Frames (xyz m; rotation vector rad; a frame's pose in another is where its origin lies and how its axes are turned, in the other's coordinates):
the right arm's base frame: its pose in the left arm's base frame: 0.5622 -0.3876 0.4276 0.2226 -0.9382 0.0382
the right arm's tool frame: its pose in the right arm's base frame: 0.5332 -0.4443 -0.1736 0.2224 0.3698 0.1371
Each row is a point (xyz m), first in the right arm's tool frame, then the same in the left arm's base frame.
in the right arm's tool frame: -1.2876 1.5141 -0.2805
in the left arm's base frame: -0.3790 0.4222 0.0660
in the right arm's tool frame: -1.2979 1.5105 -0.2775
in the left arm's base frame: -0.3873 0.4159 0.0616
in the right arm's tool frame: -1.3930 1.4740 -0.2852
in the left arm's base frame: -0.4459 0.3690 -0.0076
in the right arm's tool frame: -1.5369 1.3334 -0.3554
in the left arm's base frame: -0.4751 0.2444 -0.1780
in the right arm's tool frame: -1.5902 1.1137 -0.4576
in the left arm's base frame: -0.3874 0.0775 -0.3394
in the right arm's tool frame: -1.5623 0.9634 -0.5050
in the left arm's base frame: -0.2870 -0.0339 -0.3950
